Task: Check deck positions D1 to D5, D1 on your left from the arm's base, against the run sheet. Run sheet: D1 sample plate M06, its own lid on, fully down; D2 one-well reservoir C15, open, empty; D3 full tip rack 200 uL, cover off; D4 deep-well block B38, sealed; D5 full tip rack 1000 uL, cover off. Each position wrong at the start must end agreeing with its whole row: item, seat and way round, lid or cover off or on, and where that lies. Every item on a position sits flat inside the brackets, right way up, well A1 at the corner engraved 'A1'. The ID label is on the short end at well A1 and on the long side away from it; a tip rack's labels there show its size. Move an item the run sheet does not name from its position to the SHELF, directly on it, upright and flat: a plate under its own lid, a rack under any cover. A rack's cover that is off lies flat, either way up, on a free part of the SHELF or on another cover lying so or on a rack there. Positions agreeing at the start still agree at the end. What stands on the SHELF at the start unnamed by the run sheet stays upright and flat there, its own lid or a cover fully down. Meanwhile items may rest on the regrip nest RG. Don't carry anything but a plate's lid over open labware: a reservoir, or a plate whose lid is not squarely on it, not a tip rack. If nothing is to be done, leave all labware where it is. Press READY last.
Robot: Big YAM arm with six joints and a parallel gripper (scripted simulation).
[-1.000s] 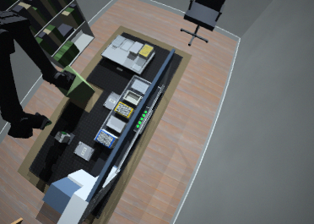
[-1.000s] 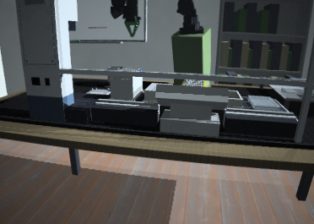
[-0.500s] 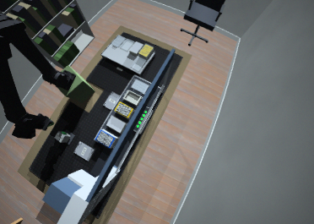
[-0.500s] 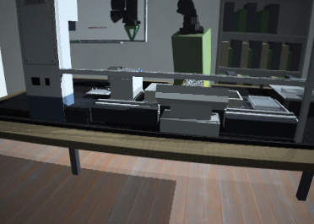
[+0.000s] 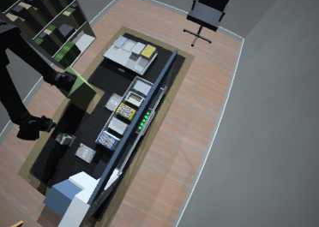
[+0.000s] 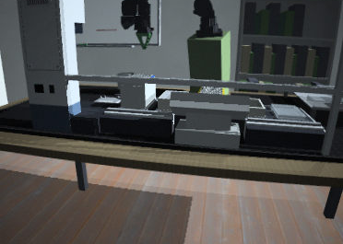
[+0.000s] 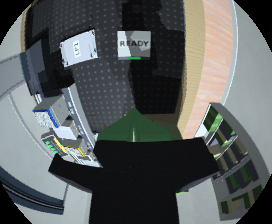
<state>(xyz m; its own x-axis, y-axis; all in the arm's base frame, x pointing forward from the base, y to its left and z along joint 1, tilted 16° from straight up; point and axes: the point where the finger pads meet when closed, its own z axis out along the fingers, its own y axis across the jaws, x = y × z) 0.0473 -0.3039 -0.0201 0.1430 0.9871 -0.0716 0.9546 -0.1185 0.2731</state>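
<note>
Right now my hand is 1 cm past the green-topped box, 7 cm to the left of it and 16 cm above it. Round my hand: sealed block (36 cm ahead, 16 cm to the left, 16 cm below); then blue tip rack (34 cm ahead, 3 cm to the left, 11 cm below); then yellow tip rack (37 cm ahead, 28 cm to the left, 14 cm below).
</note>
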